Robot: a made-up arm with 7 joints.
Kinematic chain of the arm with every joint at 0, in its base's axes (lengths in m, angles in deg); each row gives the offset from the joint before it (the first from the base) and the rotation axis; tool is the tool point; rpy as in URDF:
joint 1: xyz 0 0 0.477 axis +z
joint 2: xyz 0 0 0 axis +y
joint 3: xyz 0 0 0.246 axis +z
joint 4: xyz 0.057 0 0 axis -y
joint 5: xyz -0.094 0 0.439 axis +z
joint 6: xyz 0 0 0 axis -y
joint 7: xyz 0.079 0 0 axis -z
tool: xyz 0 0 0 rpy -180 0 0
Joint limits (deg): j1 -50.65..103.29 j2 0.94..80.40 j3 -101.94..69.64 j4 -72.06..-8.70 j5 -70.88..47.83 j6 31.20..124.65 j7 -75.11..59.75
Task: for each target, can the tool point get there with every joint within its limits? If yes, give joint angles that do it. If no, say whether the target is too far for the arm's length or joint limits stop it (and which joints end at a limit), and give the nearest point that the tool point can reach.
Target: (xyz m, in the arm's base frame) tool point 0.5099 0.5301 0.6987
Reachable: yes | joints 34.90 47.62 23.83 -44.97 -6.32 93.74 -8.51
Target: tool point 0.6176 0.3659 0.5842
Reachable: yes | joints 26.45 42.24 11.07 -60.15 -59.41 57.67 -1.62
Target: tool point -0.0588 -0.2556 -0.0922
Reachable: no: joint limits stop it (at a limit: joint 1, joint 2, joint 4, joint 6) | nearest point 0.1822 -0.4876 0.0769 | short by 0.375 m
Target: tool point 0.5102 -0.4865 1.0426
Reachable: no: too far | nearest point 0.4406 -0.4201 0.9654 | short by 0.123 m
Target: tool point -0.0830 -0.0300 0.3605
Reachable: no: joint limits stop it (at a limit: joint 1, joint 2, joint 4, joint 6) | nearest point -0.4115 0.3957 0.1529 | short by 0.576 m
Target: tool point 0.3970 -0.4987 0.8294
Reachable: yes | joints -25.10 34.83 -43.33 -46.87 -23.67 44.87 -34.88
